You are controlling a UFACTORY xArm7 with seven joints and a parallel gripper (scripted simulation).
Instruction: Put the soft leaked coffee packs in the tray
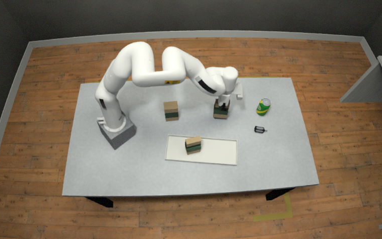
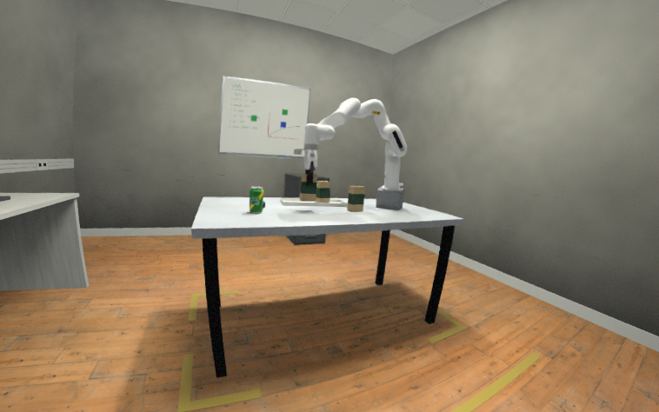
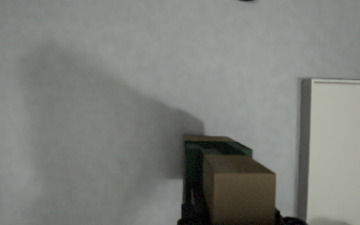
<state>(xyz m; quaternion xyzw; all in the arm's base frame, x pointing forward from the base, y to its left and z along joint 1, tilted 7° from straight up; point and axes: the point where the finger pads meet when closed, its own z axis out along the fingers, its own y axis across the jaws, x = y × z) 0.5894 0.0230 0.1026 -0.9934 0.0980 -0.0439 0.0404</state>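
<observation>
Now: hand 13 cm past the white tray, 19 cm to the left of it and 16 cm above it. The rest, counted from my hand: green soda can: 28 cm ahead, 2 cm to the left, 10 cm below.
</observation>
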